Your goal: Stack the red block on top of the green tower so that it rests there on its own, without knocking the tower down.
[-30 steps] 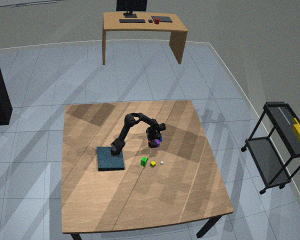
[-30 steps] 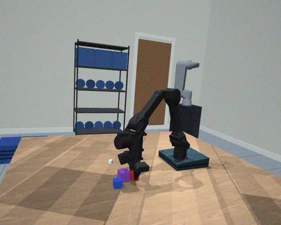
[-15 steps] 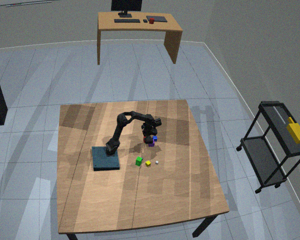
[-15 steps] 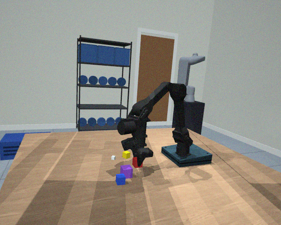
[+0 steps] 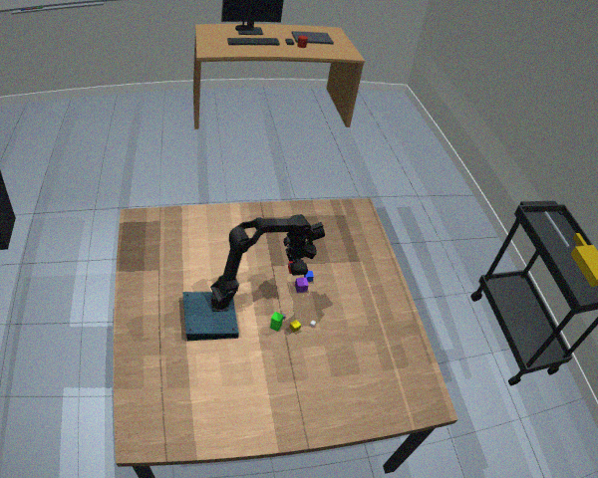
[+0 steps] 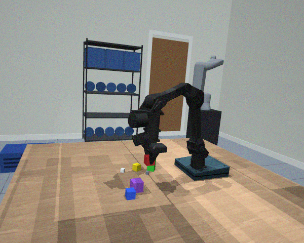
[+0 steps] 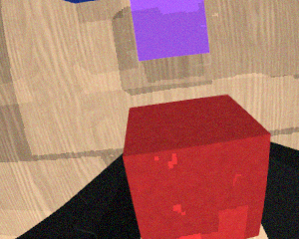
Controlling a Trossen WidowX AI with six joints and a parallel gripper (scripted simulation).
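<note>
My gripper tip is 15 cm to the left of the small grey block, 11 cm above it and 6 cm past it. The rest, counted from my gripper tip: red block (1 cm above); then blue block (11 cm below, 9 cm ahead, 4 cm to the left); then purple block (10 cm below, 5 cm ahead, 1 cm to the right).
</note>
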